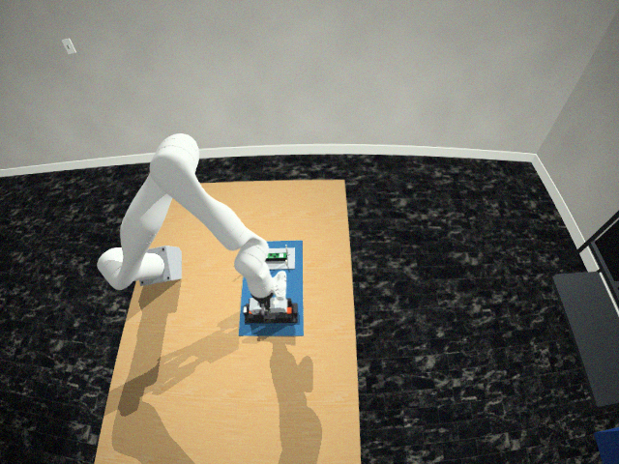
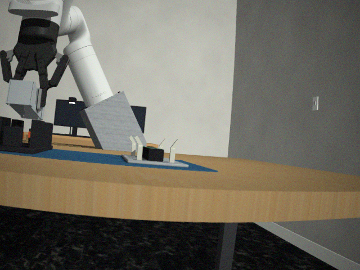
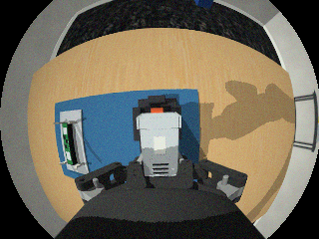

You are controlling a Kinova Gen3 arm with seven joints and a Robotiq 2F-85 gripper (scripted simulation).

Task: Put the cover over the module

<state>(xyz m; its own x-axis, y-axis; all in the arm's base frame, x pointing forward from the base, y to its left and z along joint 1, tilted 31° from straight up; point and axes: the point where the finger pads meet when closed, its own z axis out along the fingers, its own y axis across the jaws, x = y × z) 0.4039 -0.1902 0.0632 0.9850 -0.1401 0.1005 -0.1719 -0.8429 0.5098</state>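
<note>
My hand is 10 mm above the cover.
</note>
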